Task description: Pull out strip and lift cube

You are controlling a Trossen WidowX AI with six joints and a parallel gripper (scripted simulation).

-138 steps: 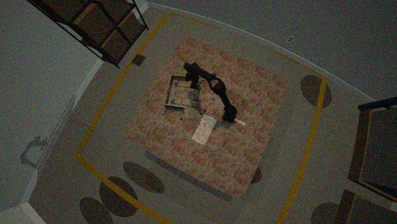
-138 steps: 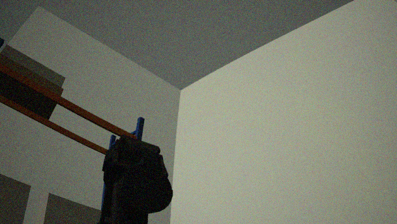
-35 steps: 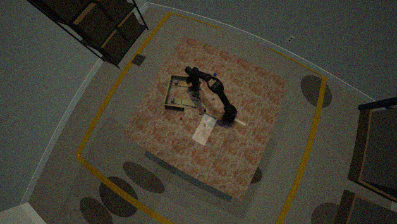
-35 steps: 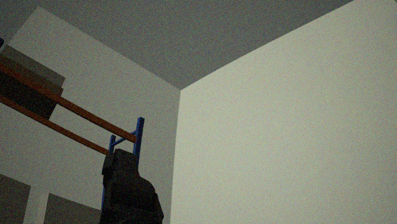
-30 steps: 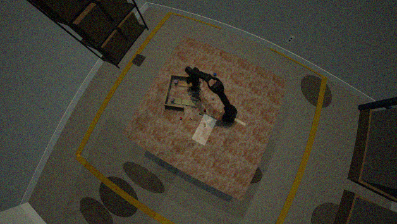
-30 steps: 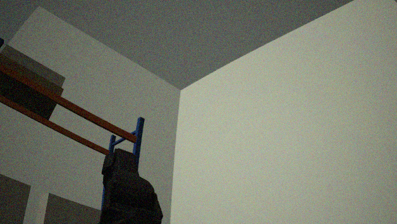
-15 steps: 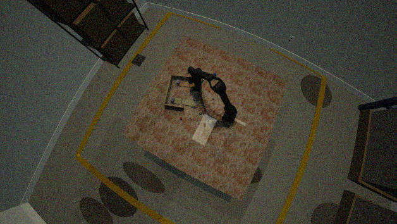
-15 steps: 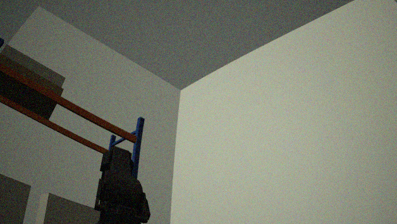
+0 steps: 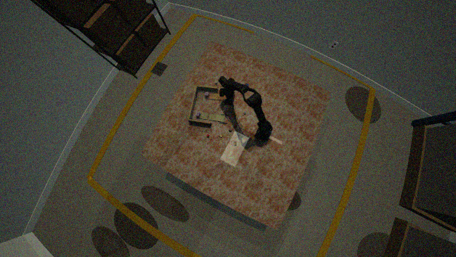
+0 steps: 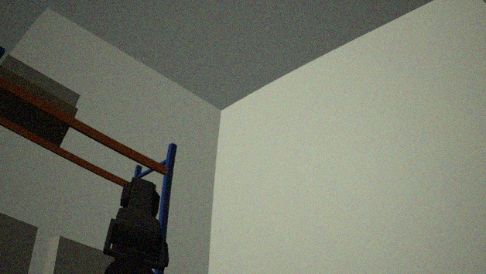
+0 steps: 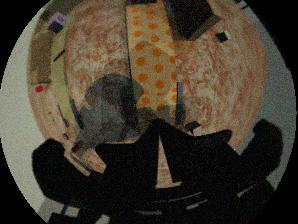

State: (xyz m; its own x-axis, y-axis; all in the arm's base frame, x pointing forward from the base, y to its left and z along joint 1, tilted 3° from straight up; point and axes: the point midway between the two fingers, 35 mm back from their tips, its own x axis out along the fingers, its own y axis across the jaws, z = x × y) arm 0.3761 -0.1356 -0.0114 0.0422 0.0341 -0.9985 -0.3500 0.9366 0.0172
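Right now the narrow orange strip is 9 cm ahead of my gripper tip and 3 cm to the left of it.
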